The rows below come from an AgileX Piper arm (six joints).
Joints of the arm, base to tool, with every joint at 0 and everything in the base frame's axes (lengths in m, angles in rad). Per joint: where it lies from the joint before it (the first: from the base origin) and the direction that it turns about. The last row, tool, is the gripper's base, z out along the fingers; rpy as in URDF.
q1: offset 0.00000 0.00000 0.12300 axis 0 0 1
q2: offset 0.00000 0.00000 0.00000 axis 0 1 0
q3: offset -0.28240 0.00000 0.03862 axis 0 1 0
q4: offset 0.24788 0.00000 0.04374 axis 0.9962 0 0.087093
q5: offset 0.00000 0.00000 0.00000 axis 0 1 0
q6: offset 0.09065 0.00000 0.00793 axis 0.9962 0 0.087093
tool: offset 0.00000 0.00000 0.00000 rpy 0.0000 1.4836 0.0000
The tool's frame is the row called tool.
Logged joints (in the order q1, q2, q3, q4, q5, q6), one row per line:
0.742, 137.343, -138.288, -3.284, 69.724, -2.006
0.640, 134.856, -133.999, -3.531, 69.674, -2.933
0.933, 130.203, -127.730, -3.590, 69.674, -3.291
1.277, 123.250, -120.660, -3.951, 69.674, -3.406
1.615, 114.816, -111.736, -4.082, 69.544, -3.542
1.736, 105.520, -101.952, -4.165, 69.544, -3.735
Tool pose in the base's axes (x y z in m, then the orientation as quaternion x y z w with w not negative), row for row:
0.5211, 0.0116, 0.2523, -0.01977, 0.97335, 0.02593, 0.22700
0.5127, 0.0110, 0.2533, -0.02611, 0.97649, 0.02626, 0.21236
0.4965, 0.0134, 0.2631, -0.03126, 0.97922, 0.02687, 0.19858
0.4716, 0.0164, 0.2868, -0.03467, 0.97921, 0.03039, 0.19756
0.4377, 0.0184, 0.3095, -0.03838, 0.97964, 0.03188, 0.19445
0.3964, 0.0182, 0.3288, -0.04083, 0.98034, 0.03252, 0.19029
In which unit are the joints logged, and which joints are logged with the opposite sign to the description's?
The joints are logged in degrees. Opposite sign: q4.
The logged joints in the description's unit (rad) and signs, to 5 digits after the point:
0.01295, 2.39709, -2.41358, 0.05732, 1.21691, -0.03501
0.01117, 2.35368, -2.33872, 0.06163, 1.21604, -0.05119
0.01628, 2.27247, -2.22931, 0.06266, 1.21604, -0.05744
0.02229, 2.15112, -2.10591, 0.06896, 1.21604, -0.05945
0.02819, 2.00392, -1.95016, 0.07124, 1.21377, -0.06182
0.03030, 1.84167, -1.77940, 0.07269, 1.21377, -0.06519

